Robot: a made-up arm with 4 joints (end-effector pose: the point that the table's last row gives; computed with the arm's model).
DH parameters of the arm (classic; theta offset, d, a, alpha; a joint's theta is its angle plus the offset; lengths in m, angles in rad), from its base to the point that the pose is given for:
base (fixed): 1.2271 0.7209 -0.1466 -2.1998
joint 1: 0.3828 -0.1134 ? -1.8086
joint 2: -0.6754 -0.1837 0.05 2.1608
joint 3: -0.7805 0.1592 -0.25 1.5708
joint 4: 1.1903 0 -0.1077 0
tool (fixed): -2.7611 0.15 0 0
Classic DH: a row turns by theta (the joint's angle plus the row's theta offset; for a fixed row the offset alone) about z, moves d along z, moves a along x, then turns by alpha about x.
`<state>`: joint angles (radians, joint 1 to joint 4).
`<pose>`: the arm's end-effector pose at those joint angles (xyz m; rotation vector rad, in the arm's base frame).
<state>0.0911 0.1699 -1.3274 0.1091</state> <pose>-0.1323 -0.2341 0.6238 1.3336 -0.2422 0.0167</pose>
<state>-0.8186 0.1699 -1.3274 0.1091</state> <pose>-0.0624 -0.1673 0.5643 2.0579 -0.0904 0.5974</pose>
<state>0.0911 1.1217 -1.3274 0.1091</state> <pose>0.0156 -0.0873 0.5869 1.6778 -1.1834 -0.0834</pose>
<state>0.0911 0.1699 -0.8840 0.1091</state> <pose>-0.1536 -0.3150 0.7352 0.8935 -0.1912 -0.0045</pose>
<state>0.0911 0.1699 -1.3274 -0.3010</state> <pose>-0.1505 -0.2398 0.5843 1.3625 0.0346 -0.3284</pose>
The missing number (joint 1, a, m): -0.0301
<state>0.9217 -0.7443 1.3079 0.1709</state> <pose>0.1667 0.2637 0.8510 -1.9995 1.2064 0.5514</pose>
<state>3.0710 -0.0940 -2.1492 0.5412</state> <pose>-0.2070 -0.1169 0.6431 -0.9046 -0.6005 -0.7791</pose>
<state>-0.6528 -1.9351 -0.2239 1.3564</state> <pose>0.0015 -0.1669 1.0542 -0.3195 1.2828 2.5977</pose>
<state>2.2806 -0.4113 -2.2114 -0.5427</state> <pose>-0.2922 -0.0361 0.5755 0.2751 -0.6059 -1.9044</pose>
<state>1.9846 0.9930 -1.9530 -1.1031</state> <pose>-0.0433 -0.4175 0.4873 0.8783 -0.8688 -1.0665</pose>
